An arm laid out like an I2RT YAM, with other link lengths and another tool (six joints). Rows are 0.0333 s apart.
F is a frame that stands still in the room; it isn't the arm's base.
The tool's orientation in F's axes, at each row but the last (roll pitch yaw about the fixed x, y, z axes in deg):
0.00, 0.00, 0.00
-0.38, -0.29, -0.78
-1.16, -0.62, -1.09
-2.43, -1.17, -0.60
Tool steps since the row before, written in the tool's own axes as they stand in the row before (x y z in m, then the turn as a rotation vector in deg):
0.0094, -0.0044, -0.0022, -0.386, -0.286, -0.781
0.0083, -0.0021, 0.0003, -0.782, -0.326, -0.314
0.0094, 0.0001, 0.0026, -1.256, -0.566, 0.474
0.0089, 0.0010, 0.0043, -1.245, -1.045, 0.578
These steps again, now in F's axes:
0.0094, -0.0044, -0.0022, -0.386, -0.286, -0.781
0.0083, -0.0022, 0.0004, -0.785, -0.317, -0.316
0.0094, 0.0000, 0.0027, -1.272, -0.532, 0.472
0.0088, 0.0011, 0.0044, -1.268, -1.006, 0.596

